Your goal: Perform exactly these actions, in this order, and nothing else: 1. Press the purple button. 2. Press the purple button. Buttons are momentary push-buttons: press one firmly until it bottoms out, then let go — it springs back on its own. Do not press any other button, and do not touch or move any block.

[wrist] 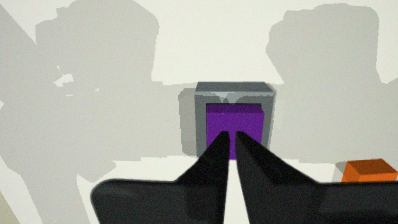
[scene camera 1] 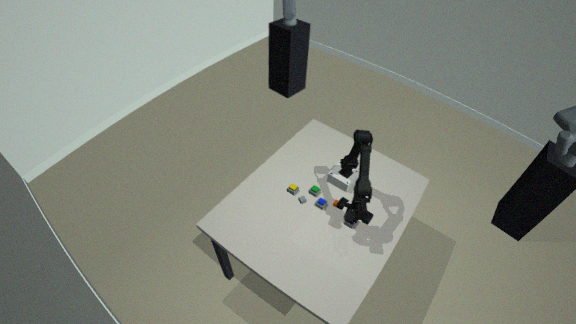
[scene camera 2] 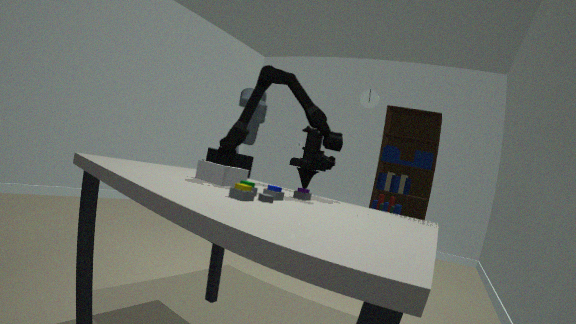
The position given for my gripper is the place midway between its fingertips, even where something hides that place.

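Observation:
In scene camera 2 I see my gripper (scene camera 2: 304, 188), shut and holding nothing. The wrist view gives me the gripper (wrist: 231, 138) again, and there I also see a purple button (wrist: 248, 118).

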